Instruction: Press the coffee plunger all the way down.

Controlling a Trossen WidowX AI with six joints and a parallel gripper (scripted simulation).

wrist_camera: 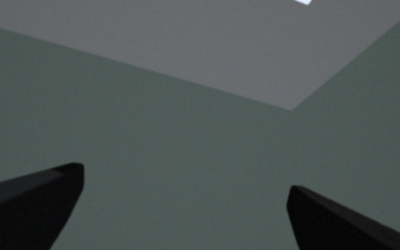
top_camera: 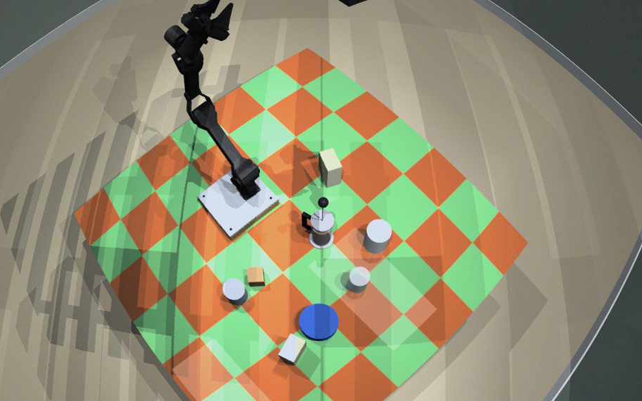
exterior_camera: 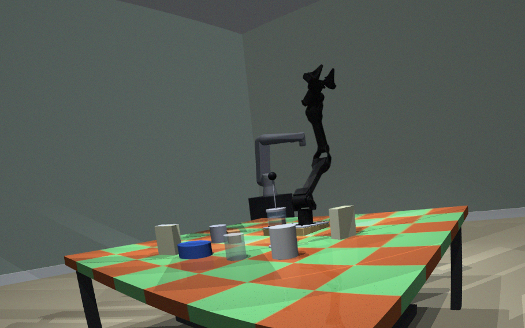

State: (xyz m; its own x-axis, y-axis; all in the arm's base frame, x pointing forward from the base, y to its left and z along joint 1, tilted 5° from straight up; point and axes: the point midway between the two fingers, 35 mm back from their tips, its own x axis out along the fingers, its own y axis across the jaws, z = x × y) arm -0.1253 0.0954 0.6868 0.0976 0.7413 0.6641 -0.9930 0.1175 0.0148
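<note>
My gripper tip is now 610 mm above the glass coffee press, 440 mm short of it and 20 mm to the left of it. Also, from my gripper tip: blue disc 710 mm below, 690 mm ahead, 210 mm to the right; then grey cylinder 700 mm below, 450 mm ahead, 360 mm to the right.
</note>
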